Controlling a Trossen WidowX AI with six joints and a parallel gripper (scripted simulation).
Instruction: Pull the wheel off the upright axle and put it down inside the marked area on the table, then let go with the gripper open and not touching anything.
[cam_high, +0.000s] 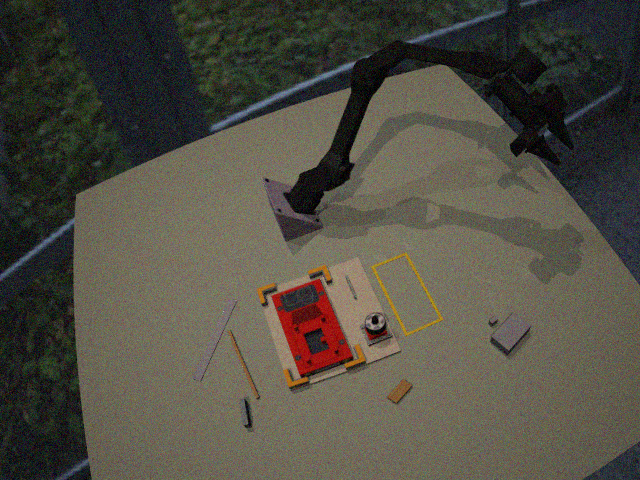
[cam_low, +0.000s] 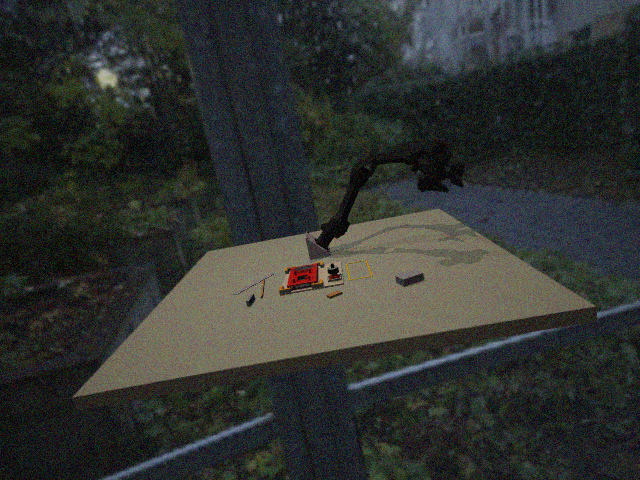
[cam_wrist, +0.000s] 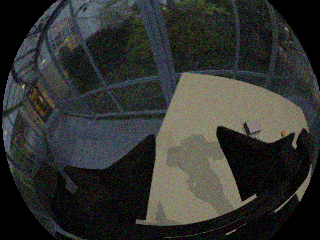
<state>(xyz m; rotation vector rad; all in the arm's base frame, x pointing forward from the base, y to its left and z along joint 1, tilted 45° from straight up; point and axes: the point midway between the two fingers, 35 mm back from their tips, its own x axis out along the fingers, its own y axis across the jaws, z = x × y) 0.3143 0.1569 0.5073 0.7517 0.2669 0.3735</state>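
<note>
The brown block lies 51 cm to the right of my gripper tip, 23 cm below it and 13 cm ahead of it. Also, from my gripper tip: grey block (26 cm to the right, 22 cm below, 16 cm ahead); orange rod (75 cm to the right, 23 cm below, 9 cm behind); small dark piece (79 cm to the right, 23 cm below, 2 cm ahead).
</note>
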